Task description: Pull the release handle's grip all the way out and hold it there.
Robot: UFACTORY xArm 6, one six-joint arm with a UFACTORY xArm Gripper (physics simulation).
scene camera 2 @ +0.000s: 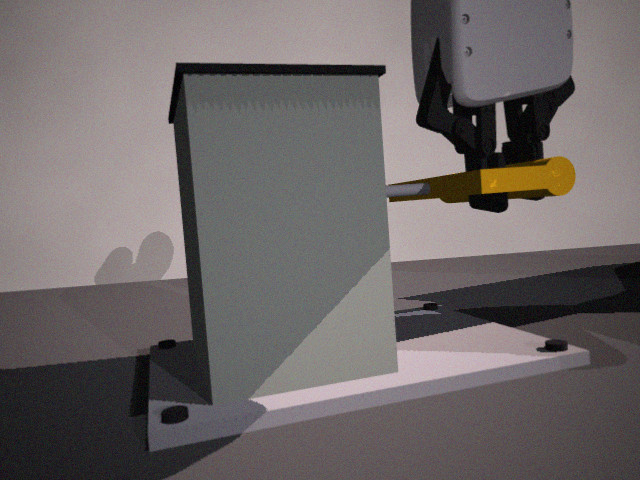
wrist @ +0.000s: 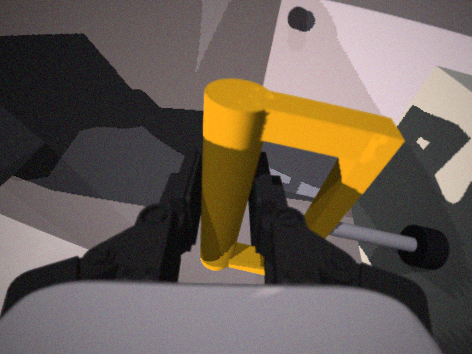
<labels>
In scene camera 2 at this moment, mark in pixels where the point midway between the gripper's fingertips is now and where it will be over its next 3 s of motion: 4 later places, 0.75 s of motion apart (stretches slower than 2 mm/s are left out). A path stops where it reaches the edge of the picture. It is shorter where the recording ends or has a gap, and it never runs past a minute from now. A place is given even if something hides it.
The gripper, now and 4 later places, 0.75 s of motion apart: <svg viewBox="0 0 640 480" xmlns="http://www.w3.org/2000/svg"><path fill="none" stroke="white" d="M506 203L508 201L504 200L535 198L532 199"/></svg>
</labels>
